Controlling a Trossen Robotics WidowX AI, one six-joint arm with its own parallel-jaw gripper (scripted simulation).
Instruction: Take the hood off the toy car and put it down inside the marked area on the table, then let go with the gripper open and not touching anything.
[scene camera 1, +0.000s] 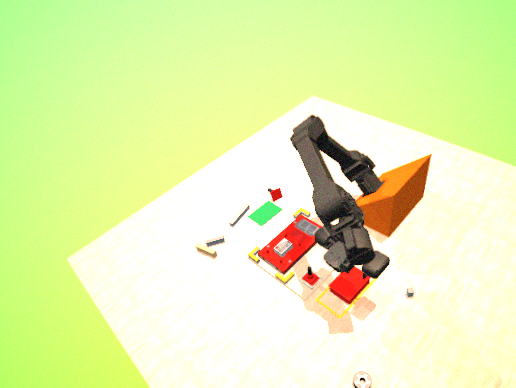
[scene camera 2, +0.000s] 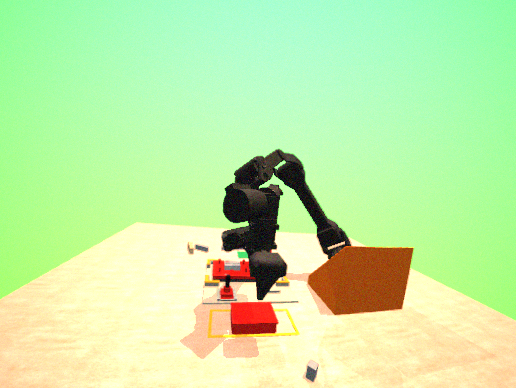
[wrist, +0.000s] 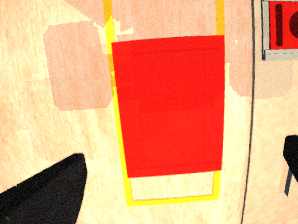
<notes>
My gripper (scene camera 2: 255, 287) is open, holding nothing. I also see a red toy car (scene camera 1: 301, 231) and a red hood (scene camera 2: 246, 317).
The red hood shows as well in scene camera 1 (scene camera 1: 346, 286) and in the wrist view (wrist: 170, 90). My gripper shows as well in scene camera 1 (scene camera 1: 349, 268) and in the wrist view (wrist: 188, 155). The wrist view misses the red toy car: it is out of frame.
</notes>
